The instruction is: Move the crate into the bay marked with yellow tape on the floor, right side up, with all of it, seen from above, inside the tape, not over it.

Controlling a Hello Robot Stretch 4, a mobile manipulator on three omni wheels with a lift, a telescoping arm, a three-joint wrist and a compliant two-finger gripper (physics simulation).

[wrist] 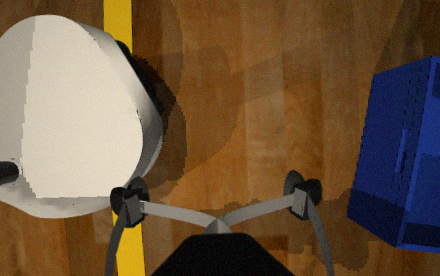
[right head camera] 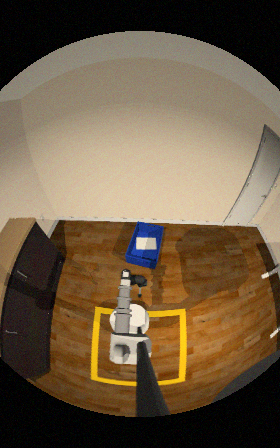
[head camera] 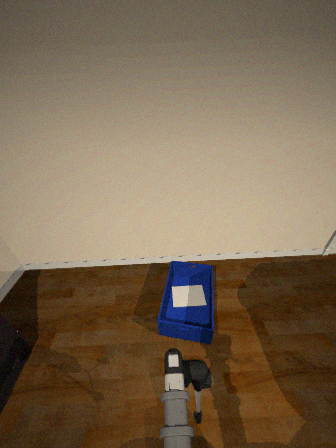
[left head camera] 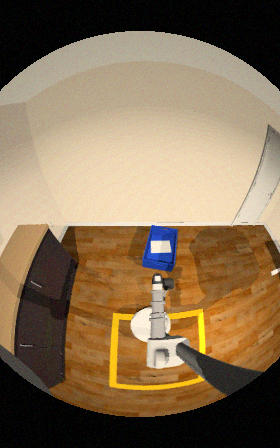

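Where they show: gripper, fingertip midpoint: [wrist: 216, 190] [head camera: 194, 393]; robot's base at its link origin: [right head camera: 130, 319] [left head camera: 149, 323].
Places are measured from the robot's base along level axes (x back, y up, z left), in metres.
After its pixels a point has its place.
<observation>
The blue crate [head camera: 187, 330] @(x -0.726, y 0.135, z -0.110 m) [left head camera: 160, 262] @(x -0.730, y 0.187, z -0.122 m) [right head camera: 142, 260] @(x -0.734, y 0.139, z -0.118 m) [wrist: 385, 150] @(x -0.729, y 0.092, z -0.094 m) stands upright on the floor near the far wall, a light sheet on its inner bottom. My gripper [wrist: 216, 190] @(x -0.323, y 0.444, z -0.087 m) is open, its two fingertips wide apart with floor between them; it points down between my base and the crate, short of the crate's near end and not touching it. In the head view the fingers are mostly hidden by the wrist. The yellow tape bay [left head camera: 114, 350] @(x 0.393, y -0.027, z 0.385 m) [right head camera: 94, 345] @(x 0.422, y -0.027, z 0.397 m) is a rectangle on the floor around my base; one strip of yellow tape [wrist: 118, 20] @(x -0.082, y -0.027, z 0.269 m) shows in the wrist view.
My round white base [left head camera: 140, 325] @(x 0.009, y 0.187, z 0.099 m) [right head camera: 140, 315] @(x -0.063, y 0.187, z -0.112 m) [wrist: 80, 115] @(x -0.075, y 0.187, z 0.004 m) stands over the bay's far tape edge. A dark cabinet [left head camera: 47, 305] @(x -0.002, y 0.459, z 1.007 m) [right head camera: 30, 300] @(x 0.063, y 0.479, z 1.005 m) with a wooden top is at the left. The wall [head camera: 165, 150] @(x -1.553, y 1.187, z -0.013 m) rises close behind the crate. A door [left head camera: 257, 180] @(x -1.548, y 1.072, z -1.873 m) [right head camera: 252, 180] @(x -1.548, y 1.093, z -1.909 m) is at the far right.
</observation>
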